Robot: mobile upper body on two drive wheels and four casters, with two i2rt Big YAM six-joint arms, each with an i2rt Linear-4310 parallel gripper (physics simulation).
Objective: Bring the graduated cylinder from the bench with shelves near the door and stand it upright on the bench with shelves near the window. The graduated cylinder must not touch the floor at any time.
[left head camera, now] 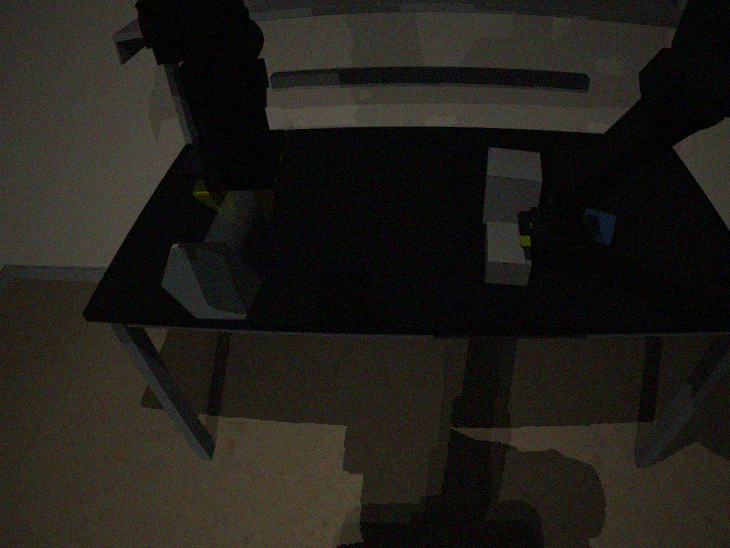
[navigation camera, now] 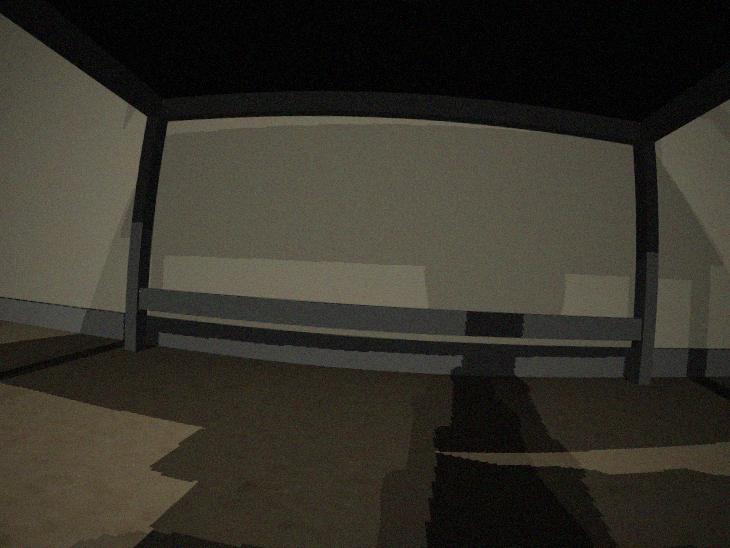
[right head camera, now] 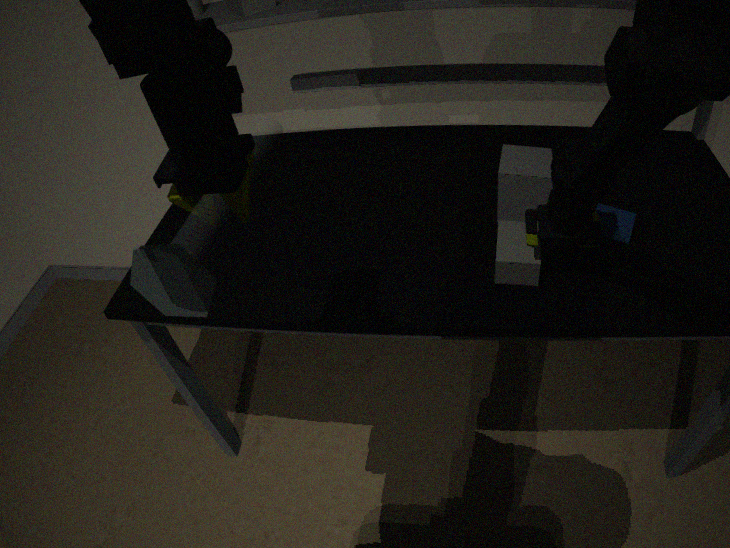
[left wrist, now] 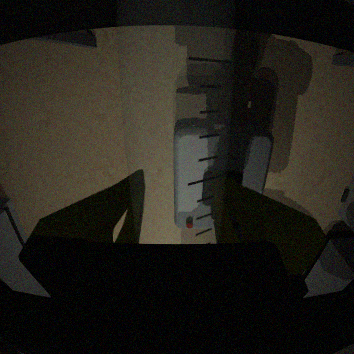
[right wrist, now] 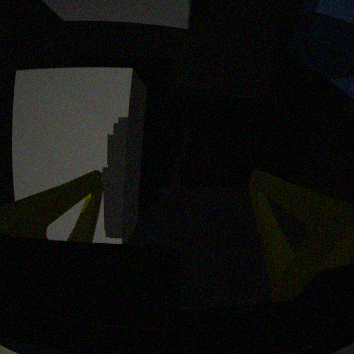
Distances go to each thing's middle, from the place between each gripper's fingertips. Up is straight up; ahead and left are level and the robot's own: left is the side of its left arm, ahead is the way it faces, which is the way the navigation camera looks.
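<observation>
With the graduated cylinder (left head camera: 210, 279), my left hand is 2 cm short of it, 1 cm to the left of it and 4 cm below it. Going by their middles, that cylinder is the nearest to my left hand of the things named here. There's a blue block (right head camera: 617, 224) too, and from my left hand it's 60 cm to the right, 42 cm ahead and 35 cm below.
From my right hand, that same blue block is 15 cm to the right, 11 cm ahead and 4 cm below, so by its middle the block is nearer to my right hand than to my left hand. The graduated cylinder, again from my right hand, is 44 cm to the left, 29 cm behind and 36 cm above.
</observation>
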